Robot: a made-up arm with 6 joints. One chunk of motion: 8 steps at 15 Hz.
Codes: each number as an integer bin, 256 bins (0 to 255) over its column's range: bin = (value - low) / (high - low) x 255, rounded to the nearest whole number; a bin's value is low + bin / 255 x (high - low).
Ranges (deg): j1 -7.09..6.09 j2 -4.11..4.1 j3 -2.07..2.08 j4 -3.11..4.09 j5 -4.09..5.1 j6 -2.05..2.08
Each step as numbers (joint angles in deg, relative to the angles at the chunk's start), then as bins.
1 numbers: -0.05 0.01 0.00 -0.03 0.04 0.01
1 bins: 136 128 127 109 115 127
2 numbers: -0.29 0.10 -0.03 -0.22 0.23 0.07
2 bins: 132 131 125 102 120 131
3 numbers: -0.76 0.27 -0.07 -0.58 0.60 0.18
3 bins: 122 136 123 90 130 138
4 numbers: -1.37 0.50 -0.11 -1.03 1.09 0.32
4 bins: 111 143 120 74 144 146
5 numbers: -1.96 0.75 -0.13 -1.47 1.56 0.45
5 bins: 99 151 119 58 157 154
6 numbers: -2.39 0.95 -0.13 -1.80 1.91 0.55
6 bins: 91 157 119 46 166 161
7 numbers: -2.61 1.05 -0.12 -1.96 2.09 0.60
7 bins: 87 160 120 41 171 164
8 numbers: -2.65 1.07 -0.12 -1.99 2.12 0.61
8 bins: 86 161 120 40 172 164
